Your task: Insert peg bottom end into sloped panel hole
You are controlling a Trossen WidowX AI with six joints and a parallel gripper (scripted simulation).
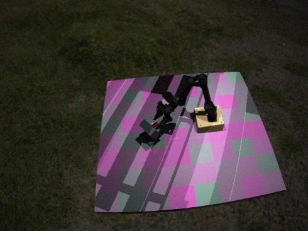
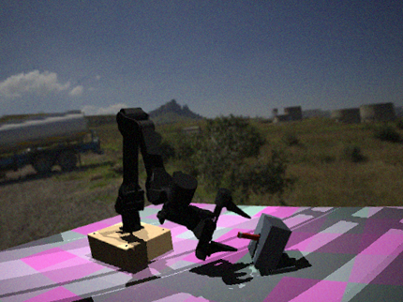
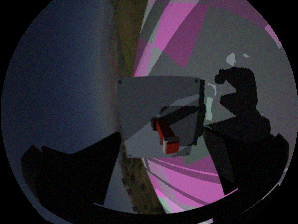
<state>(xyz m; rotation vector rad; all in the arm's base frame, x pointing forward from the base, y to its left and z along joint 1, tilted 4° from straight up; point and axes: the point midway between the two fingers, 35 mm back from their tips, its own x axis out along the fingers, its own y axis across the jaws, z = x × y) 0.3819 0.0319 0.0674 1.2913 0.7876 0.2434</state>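
My gripper tip is 10 mm to the right of the peg and 10 mm above it. The rest, counted from my gripper tip: dark foot 100 mm below, 60 mm to the left, 60 mm ahead; sloped grey panel 50 mm to the left, 40 mm ahead, 30 mm below.
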